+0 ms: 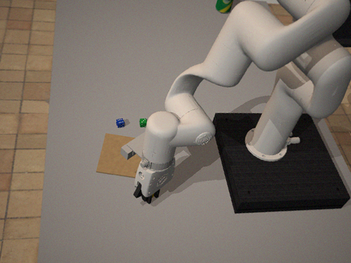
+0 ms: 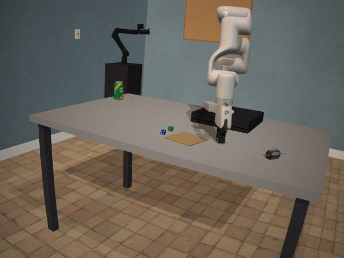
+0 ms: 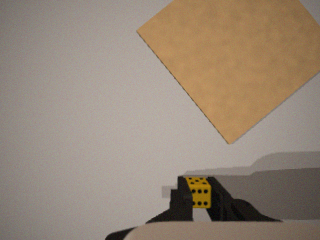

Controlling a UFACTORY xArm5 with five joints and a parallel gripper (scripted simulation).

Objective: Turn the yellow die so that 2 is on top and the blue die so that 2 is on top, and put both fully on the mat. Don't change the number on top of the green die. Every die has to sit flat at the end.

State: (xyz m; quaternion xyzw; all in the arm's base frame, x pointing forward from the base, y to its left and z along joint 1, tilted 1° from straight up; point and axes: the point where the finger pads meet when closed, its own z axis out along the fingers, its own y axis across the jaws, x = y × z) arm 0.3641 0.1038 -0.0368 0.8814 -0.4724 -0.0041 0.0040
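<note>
Now: the mat 14 cm to the right of my hand, 5 cm ahead of it and 2 cm below it. From my hand the other things lie so: blue die 26 cm to the right, 5 cm ahead, 1 cm below; green die 26 cm to the right, 2 cm behind, 1 cm below; yellow die 1 cm below.
</note>
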